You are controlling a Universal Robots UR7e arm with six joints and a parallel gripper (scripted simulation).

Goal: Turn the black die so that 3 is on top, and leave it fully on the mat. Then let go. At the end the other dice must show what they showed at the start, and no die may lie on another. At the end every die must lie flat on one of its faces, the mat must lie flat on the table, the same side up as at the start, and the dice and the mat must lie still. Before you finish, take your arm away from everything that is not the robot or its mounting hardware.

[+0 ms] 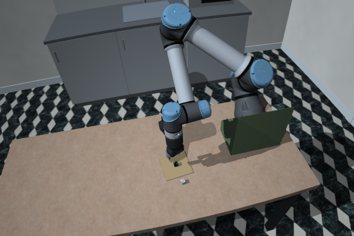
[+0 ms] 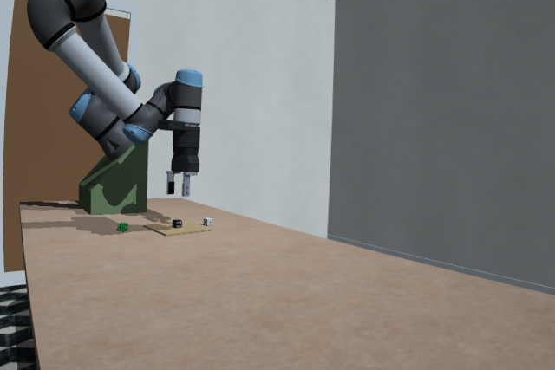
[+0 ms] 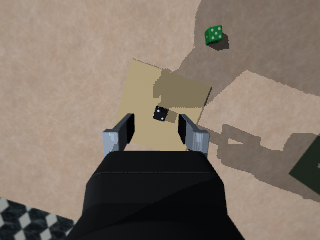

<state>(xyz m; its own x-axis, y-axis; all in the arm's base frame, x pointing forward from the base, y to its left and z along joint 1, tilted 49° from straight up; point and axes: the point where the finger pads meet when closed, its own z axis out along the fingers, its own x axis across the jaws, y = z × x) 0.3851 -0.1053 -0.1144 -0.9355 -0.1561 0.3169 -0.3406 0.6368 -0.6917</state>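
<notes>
Now: hand 100 mm above the black die and 10 mm past it. Also, from my hand: green die: 140 mm to the right, 100 mm below, 40 mm behind; then tan mat: 110 mm below, 10 mm behind; then white die: 110 mm to the left, 100 mm below, 20 mm behind.
</notes>
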